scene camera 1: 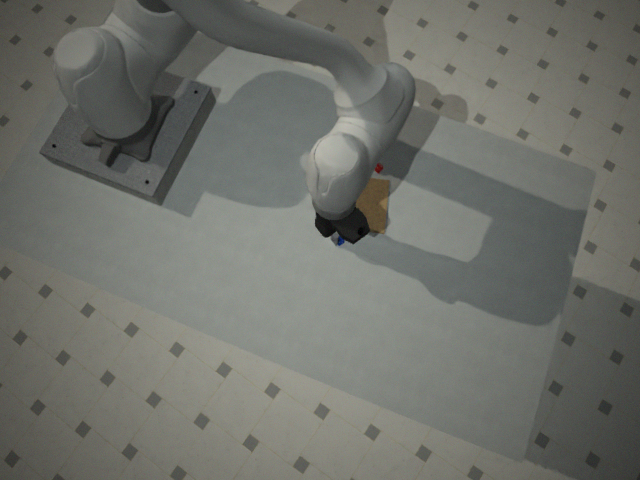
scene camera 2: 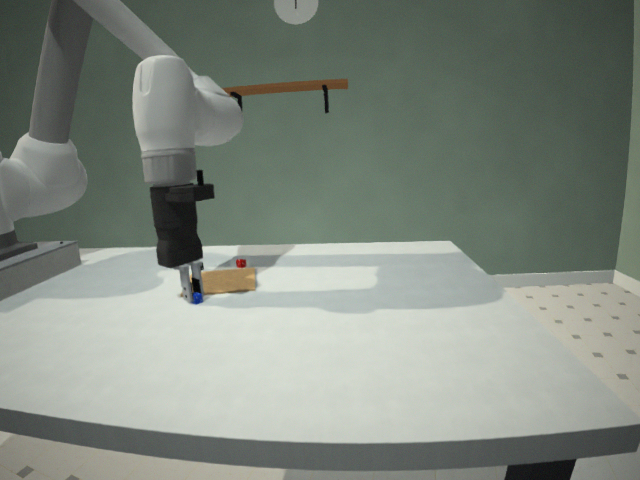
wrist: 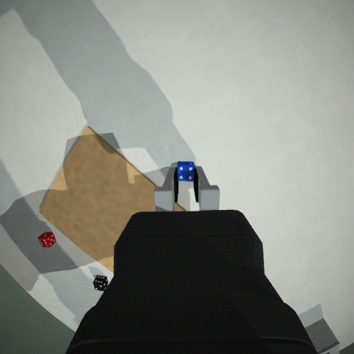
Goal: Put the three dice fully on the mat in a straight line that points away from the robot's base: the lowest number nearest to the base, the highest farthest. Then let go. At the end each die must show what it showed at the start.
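Frame: origin at the arm's base, x ahead, y right, z down, level; millimetres.
Seen in the pictures: gripper, fingertip midpoint: [scene camera 1: 338, 238] [scene camera 2: 194, 298]; arm's base at its link origin: [scene camera 1: 128, 121].
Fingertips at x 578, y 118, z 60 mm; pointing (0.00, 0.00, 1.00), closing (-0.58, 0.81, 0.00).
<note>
Pixels of each thing's top centre, then the offset from my fingertips to it. Level surfaces: height alone.
- blue die at its top centre: [scene camera 2: 195, 293] [scene camera 1: 340, 239] dy +4, dx +6, dz -10 mm
- tan square mat at its top centre: [scene camera 2: 220, 280] [scene camera 1: 358, 202] dy -104, dx +22, dz +2 mm
- red die at its top centre: [scene camera 2: 240, 260] [scene camera 1: 378, 166] dy -206, dx +44, dz -10 mm
- pale table at its surface level: dz +6 mm
My gripper [scene camera 1: 337, 238] [scene camera 2: 193, 298] [wrist: 185, 177] is shut on the blue die [scene camera 1: 340, 240] [scene camera 2: 196, 298] [wrist: 186, 171], low at the table just beside the mat. The blue die shows four pips on top. The tan square mat [scene camera 1: 378, 205] [scene camera 2: 232, 280] [wrist: 100, 200] bears no die on its visible part. The red die [scene camera 1: 378, 167] [scene camera 2: 241, 262] [wrist: 47, 239] lies on the table beyond the mat's far edge; its top number is hard to read. The black die [wrist: 101, 283] lies off the mat near the red die, several pips showing. It does not show in the scene views.
The robot's base plate [scene camera 1: 175, 149] [scene camera 2: 41, 268] stands at the left on the pale table [scene camera 1: 248, 289] [scene camera 2: 310, 361]. The arm hangs over part of the mat in the first scene view. A wooden wall rail [scene camera 2: 294, 86] is behind the table.
</note>
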